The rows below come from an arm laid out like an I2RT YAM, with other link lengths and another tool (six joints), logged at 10 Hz.
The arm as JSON. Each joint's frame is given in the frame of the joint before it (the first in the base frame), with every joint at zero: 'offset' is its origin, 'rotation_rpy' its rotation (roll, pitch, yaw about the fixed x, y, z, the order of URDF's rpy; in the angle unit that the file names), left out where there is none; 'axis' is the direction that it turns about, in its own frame. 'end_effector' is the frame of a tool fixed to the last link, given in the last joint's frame.
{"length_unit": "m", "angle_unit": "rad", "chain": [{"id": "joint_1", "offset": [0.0, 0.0, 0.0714], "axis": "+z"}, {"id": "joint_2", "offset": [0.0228, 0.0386, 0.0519], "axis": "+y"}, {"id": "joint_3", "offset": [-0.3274, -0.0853, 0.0], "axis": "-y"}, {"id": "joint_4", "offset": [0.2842, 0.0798, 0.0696], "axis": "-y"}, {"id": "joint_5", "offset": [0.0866, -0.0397, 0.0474], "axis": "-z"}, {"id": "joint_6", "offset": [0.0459, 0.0, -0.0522], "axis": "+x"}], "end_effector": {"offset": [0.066, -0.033, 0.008], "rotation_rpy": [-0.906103, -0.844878, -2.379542]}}
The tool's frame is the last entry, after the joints.
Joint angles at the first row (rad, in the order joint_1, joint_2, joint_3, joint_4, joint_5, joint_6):
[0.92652, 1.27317, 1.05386, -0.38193, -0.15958, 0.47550]
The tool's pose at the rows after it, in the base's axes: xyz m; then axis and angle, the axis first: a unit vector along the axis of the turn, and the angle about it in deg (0 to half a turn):
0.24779 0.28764 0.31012 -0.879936 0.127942 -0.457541 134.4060
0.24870 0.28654 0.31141 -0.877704 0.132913 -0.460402 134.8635
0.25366 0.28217 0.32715 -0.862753 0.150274 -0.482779 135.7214
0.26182 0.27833 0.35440 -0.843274 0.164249 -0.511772 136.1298
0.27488 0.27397 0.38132 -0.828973 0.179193 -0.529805 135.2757
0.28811 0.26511 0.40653 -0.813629 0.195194 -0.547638 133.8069
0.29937 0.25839 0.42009 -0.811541 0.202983 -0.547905 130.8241
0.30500 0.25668 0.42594 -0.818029 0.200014 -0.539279 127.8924
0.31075 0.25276 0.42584 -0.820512 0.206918 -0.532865 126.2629
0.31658 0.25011 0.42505 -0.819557 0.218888 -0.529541 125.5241
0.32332 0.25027 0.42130 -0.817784 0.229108 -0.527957 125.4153
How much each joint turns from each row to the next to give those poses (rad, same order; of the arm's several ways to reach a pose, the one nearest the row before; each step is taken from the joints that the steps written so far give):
[0.00155, 0.01378, -0.00003, -0.01680, 0.03968, 0.00463]
[-0.00002, 0.00008, 0.00460, -0.00470, 0.01244, 0.00609]
[-0.00151, -0.00614, 0.03518, -0.01684, 0.05363, 0.01228]
[-0.00766, 0.00150, 0.07047, -0.03065, 0.05228, -0.00302]
[-0.03366, 0.01226, 0.07675, -0.02149, 0.00002, -0.00612]
[-0.04590, 0.00312, 0.05989, -0.00467, -0.01832, -0.00764]
[-0.05514, 0.00153, 0.02616, 0.01680, -0.07803, -0.00461]
[-0.03702, 0.00303, 0.01072, 0.01389, -0.08299, -0.00463]
[-0.03228, 0.00000, -0.00762, 0.02143, -0.05209, 0.00914]
[-0.02147, 0.00460, -0.00460, 0.01991, -0.02313, 0.01688]
[-0.01231, 0.01221, -0.00616, 0.02306, -0.00622, 0.01383]

